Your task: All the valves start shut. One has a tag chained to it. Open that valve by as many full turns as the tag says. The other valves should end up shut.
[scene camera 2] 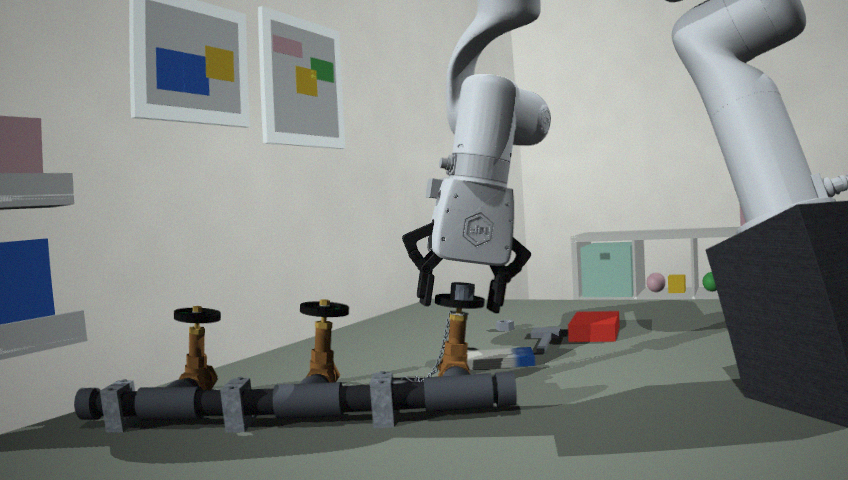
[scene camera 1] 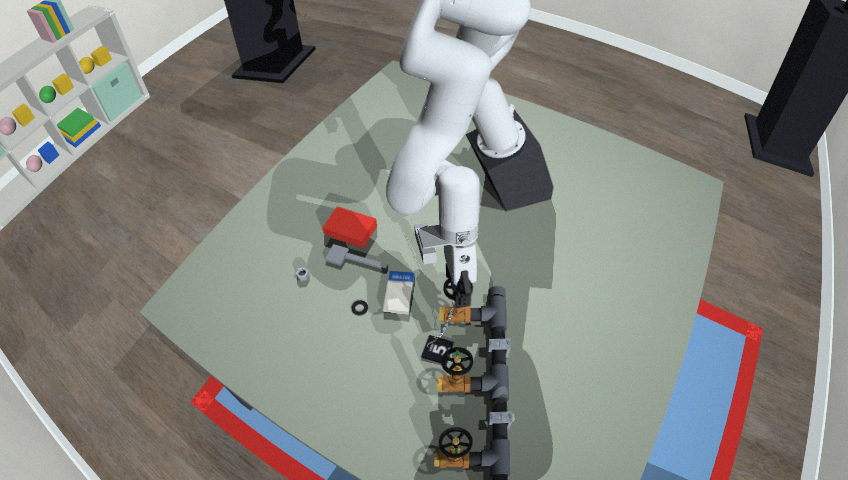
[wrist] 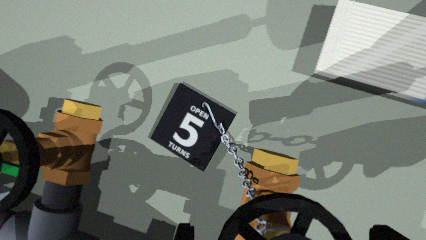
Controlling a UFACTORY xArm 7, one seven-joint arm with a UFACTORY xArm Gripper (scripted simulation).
red block: scene camera 2; scene camera 1; not seen in the wrist view (out of frame)
same spot on red block: (scene camera 2: 602,326) = (scene camera 1: 372,225)
